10 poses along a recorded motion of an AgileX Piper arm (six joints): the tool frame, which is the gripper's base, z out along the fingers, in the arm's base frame.
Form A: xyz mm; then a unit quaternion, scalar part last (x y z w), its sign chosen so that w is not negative.
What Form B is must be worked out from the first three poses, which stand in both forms.
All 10 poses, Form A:
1: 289 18 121 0.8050 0.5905 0.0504 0.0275
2: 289 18 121 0.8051 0.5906 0.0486 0.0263
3: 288 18 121 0.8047 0.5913 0.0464 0.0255
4: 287 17 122 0.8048 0.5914 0.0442 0.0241
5: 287 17 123 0.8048 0.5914 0.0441 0.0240
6: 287 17 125 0.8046 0.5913 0.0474 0.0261
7: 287 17 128 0.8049 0.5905 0.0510 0.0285
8: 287 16 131 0.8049 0.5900 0.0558 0.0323
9: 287 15 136 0.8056 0.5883 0.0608 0.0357
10: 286 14 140 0.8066 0.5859 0.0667 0.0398
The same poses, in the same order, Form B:
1: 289 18 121 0.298 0.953 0.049 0.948 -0.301 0.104
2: 289 18 121 0.298 0.953 0.047 0.948 -0.301 0.100
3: 288 18 121 0.296 0.954 0.045 0.949 -0.299 0.096
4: 287 17 122 0.297 0.954 0.043 0.950 -0.299 0.091
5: 287 17 123 0.297 0.954 0.043 0.950 -0.299 0.091
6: 287 17 125 0.296 0.954 0.045 0.949 -0.299 0.098
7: 287 17 128 0.297 0.954 0.048 0.948 -0.301 0.106
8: 287 16 131 0.298 0.953 0.052 0.946 -0.302 0.118
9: 287 15 136 0.300 0.952 0.056 0.943 -0.305 0.129
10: 286 14 140 0.304 0.951 0.061 0.940 -0.310 0.142
